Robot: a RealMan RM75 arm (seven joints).
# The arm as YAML. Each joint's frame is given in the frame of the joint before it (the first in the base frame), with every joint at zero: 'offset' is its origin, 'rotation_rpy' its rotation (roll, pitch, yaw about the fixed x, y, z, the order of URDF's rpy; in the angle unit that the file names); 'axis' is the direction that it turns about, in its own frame. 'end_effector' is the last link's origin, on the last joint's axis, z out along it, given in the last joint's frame.
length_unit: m
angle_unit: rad
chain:
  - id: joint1
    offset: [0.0, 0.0, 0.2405]
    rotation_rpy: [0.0, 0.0, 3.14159]
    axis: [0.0, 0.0, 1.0]
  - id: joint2
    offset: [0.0, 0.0, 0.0]
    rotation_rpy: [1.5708, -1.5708, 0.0]
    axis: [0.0, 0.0, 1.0]
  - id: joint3
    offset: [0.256, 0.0, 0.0]
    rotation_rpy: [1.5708, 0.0, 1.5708]
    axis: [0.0, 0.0, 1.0]
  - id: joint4
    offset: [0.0, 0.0, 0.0]
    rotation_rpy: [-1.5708, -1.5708, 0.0]
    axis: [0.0, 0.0, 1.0]
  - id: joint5
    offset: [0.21, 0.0, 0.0]
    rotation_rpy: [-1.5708, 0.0, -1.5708]
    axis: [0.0, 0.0, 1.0]
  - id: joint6
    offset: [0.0, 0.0, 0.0]
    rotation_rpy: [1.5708, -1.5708, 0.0]
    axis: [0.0, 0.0, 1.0]
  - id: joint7
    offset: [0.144, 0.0, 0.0]
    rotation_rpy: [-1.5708, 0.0, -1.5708]
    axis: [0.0, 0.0, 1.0]
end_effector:
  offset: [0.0, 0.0, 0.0]
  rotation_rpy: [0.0, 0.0, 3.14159]
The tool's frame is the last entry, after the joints.
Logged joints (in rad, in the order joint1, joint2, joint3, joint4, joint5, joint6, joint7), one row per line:
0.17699, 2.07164, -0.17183, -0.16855, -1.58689, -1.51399, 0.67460
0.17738, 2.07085, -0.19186, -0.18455, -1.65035, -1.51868, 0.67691
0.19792, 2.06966, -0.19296, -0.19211, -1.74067, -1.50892, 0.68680
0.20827, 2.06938, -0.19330, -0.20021, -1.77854, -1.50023, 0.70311
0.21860, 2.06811, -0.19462, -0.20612, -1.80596, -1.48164, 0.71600
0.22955, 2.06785, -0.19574, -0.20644, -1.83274, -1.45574, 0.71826
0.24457, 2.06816, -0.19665, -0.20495, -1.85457, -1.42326, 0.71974
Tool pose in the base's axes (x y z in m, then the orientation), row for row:
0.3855, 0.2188, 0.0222, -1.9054, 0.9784, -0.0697
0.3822, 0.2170, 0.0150, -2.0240, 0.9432, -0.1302
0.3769, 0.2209, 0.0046, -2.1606, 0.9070, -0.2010
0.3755, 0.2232, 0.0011, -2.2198, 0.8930, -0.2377
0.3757, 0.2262, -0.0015, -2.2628, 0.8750, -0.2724
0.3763, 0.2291, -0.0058, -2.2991, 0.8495, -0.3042
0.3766, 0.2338, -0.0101, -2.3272, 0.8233, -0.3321
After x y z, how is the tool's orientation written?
As angles about the fixed x, y, z axes (roll, pitch, yaw), in radians.
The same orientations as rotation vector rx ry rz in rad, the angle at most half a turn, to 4 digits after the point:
-1.6976, 0.7112, 0.8732
-1.7878, 0.7012, 0.8567
-1.8909, 0.7012, 0.8419
-1.9321, 0.7102, 0.8341
-1.9620, 0.7220, 0.8159
-1.9913, 0.7315, 0.7883
-2.0158, 0.7408, 0.7583

